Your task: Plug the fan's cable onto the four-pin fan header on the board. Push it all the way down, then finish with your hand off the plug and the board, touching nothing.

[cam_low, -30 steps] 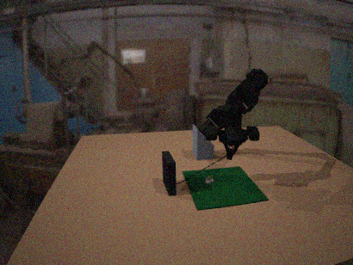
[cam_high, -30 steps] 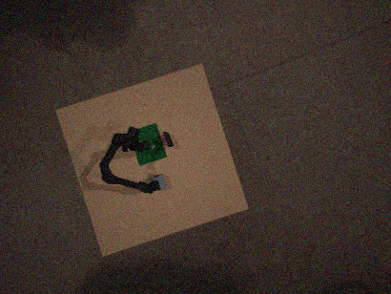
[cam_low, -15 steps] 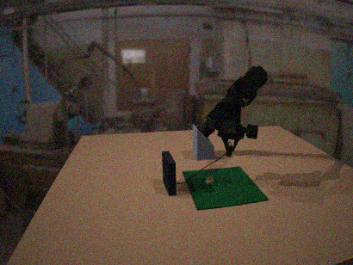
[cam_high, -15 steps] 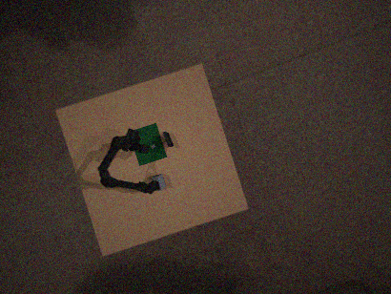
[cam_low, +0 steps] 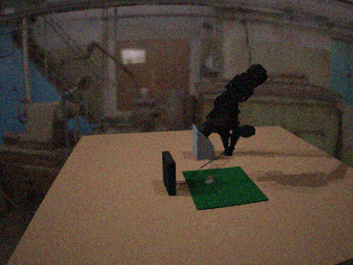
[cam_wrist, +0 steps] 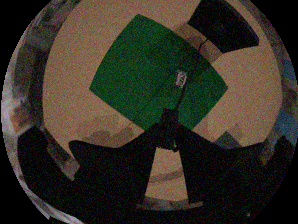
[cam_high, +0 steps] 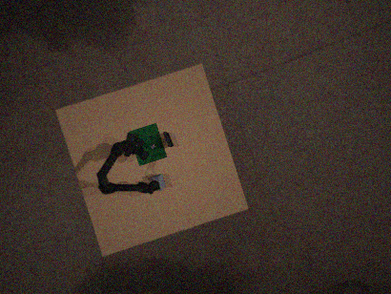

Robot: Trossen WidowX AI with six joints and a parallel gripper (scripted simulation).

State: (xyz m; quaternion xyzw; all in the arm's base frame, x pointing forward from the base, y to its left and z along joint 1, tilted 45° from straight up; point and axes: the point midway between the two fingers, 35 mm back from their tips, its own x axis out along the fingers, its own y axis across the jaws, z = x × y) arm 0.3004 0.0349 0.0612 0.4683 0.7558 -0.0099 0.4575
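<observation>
Now: gripper tip 14 cm above the green board, 4 cm short of it and 2 cm to the left of it. Round my gripper tip: black fan: 20 cm to the right, 6 cm below, 4 cm ahead; then white fan header: 12 cm below, 7 cm to the right, 1 cm ahead; then dark plug: 1 cm below, 1 cm behind.
</observation>
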